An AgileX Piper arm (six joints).
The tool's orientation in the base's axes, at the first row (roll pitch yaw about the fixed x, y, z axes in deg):
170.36 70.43 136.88
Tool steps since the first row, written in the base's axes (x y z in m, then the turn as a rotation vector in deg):
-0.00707 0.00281 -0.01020 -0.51 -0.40 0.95
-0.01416 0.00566 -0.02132 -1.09 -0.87 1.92
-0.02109 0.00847 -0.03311 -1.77 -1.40 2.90
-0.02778 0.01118 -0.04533 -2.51 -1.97 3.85
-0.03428 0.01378 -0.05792 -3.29 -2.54 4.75
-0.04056 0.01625 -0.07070 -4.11 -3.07 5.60
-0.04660 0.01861 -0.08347 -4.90 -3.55 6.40
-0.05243 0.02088 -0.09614 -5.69 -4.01 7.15
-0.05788 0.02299 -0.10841 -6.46 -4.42 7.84
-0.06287 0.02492 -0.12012 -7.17 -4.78 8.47
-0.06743 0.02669 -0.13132 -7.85 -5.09 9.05
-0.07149 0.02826 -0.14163 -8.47 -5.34 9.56
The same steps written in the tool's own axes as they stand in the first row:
0.01198 -0.00220 -0.00368 -0.86 -0.56 -0.51
0.02485 -0.00442 -0.00708 -1.74 -1.22 -1.05
0.03829 -0.00663 -0.01012 -2.62 -1.98 -1.64
0.05206 -0.00881 -0.01278 -3.46 -2.82 -2.25
0.06611 -0.01100 -0.01511 -4.25 -3.67 -2.87
0.08025 -0.01318 -0.01713 -4.97 -4.52 -3.53
0.09430 -0.01532 -0.01891 -5.65 -5.32 -4.18
0.10819 -0.01741 -0.02051 -6.26 -6.10 -4.81
0.12156 -0.01940 -0.02186 -6.82 -6.83 -5.44
0.13426 -0.02124 -0.02293 -7.32 -7.49 -6.03
0.14633 -0.02295 -0.02376 -7.77 -8.09 -6.60
0.15740 -0.02450 -0.02438 -8.16 -8.61 -7.13

